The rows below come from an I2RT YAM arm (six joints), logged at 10 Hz.
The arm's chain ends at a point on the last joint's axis. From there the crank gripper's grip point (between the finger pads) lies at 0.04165 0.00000 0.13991 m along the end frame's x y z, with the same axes.
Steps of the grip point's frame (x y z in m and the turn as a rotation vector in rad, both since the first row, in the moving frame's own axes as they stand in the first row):
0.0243, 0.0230, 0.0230, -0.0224, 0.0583, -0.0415
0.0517, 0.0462, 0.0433, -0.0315, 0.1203, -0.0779
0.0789, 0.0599, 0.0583, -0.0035, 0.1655, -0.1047
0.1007, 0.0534, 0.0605, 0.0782, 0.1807, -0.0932
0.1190, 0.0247, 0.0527, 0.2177, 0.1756, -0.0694
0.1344, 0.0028, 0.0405, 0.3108, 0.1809, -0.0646
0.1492, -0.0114, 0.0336, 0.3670, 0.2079, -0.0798
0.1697, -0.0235, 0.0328, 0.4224, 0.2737, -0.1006
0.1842, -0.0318, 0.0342, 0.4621, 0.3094, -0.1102
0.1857, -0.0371, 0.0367, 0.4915, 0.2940, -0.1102
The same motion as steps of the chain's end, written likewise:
0.0162, 0.0218, 0.0257, -0.0224, 0.0583, -0.0415
0.0352, 0.0458, 0.0493, -0.0315, 0.1203, -0.0779
0.0567, 0.0650, 0.0671, -0.0035, 0.1655, -0.1047
0.0770, 0.0690, 0.0708, 0.0782, 0.1807, -0.0932
0.0966, 0.0576, 0.0657, 0.2177, 0.1756, -0.0694
0.1118, 0.0476, 0.0572, 0.3108, 0.1809, -0.0646
0.1240, 0.0412, 0.0549, 0.3670, 0.2079, -0.0798
0.1377, 0.0366, 0.0619, 0.4224, 0.2737, -0.1006
0.1488, 0.0332, 0.0685, 0.4621, 0.3094, -0.1102
0.1525, 0.0314, 0.0717, 0.4915, 0.2940, -0.1102

